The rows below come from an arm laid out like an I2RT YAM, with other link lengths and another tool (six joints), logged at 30 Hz.
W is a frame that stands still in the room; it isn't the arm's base.
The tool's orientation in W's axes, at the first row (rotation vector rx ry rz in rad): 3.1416, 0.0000, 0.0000
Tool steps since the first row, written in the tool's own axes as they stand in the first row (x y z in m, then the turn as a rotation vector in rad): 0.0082, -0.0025, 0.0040, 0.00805, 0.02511, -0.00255; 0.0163, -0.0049, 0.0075, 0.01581, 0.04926, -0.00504; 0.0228, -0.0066, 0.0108, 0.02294, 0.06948, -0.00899; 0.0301, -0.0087, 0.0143, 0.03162, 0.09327, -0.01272
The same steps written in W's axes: 0.0082, 0.0025, -0.0040, 0.00805, -0.02511, 0.00255; 0.0163, 0.0049, -0.0075, 0.01581, -0.04926, 0.00504; 0.0228, 0.0066, -0.0108, 0.02294, -0.06948, 0.00899; 0.0301, 0.0087, -0.0143, 0.03162, -0.09327, 0.01272
